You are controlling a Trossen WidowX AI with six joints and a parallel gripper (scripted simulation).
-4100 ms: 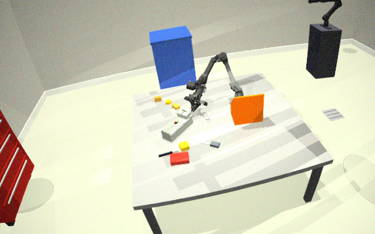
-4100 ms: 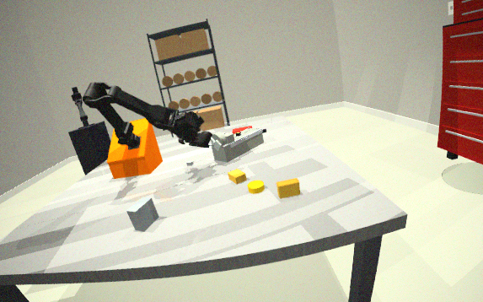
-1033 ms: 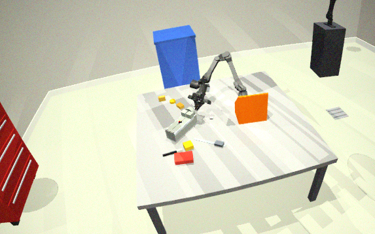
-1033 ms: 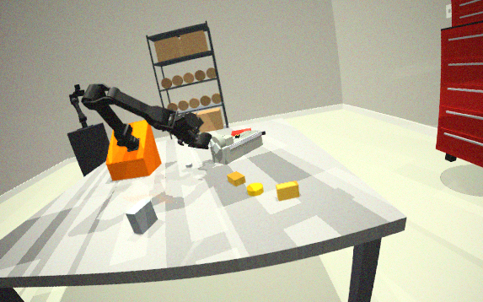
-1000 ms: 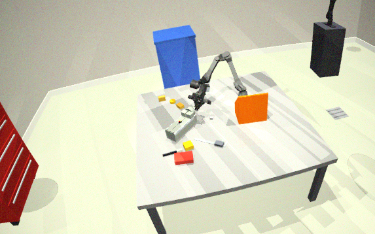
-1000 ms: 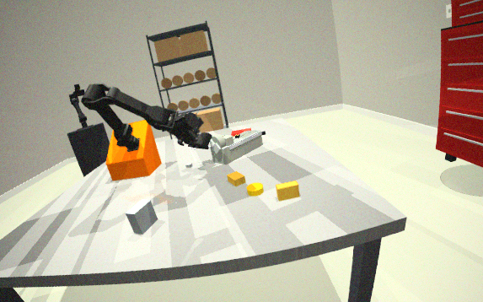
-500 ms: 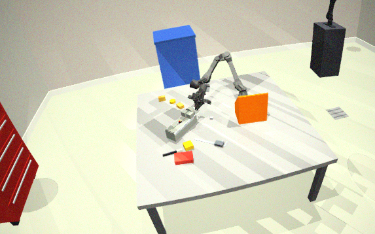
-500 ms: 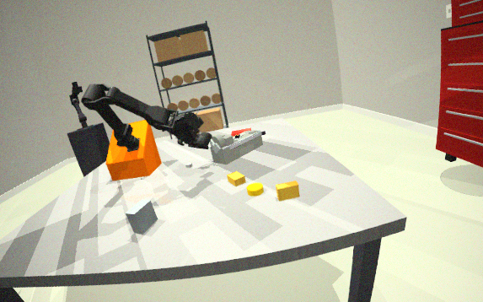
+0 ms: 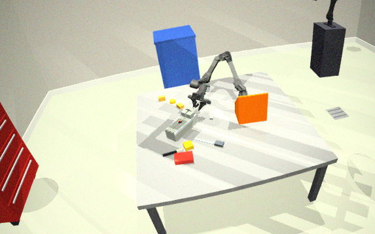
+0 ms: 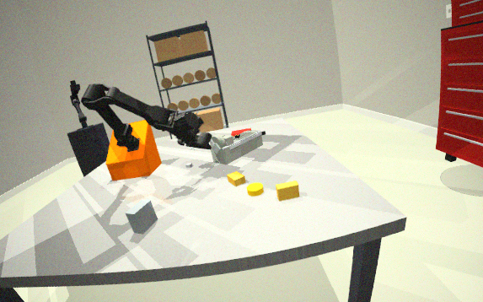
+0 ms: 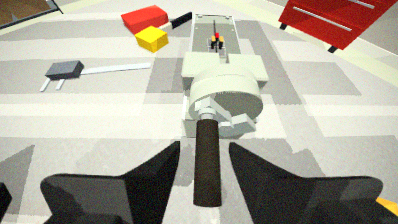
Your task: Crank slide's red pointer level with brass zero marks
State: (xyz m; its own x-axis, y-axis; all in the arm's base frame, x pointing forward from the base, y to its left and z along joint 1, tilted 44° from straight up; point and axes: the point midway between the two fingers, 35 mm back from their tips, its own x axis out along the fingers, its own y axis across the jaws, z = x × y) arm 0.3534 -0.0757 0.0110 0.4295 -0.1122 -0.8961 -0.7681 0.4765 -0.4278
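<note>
My gripper tip is 1 cm past the dark brown crank handle, 1 cm to the left of it and 3 cm below it. Also, from my gripper tip: yellow block 9 cm ahead, 31 cm to the left, 7 cm below; grey cube 13 cm behind, 41 cm to the right, 5 cm below; red pointer 13 cm ahead, 12 cm to the left.
</note>
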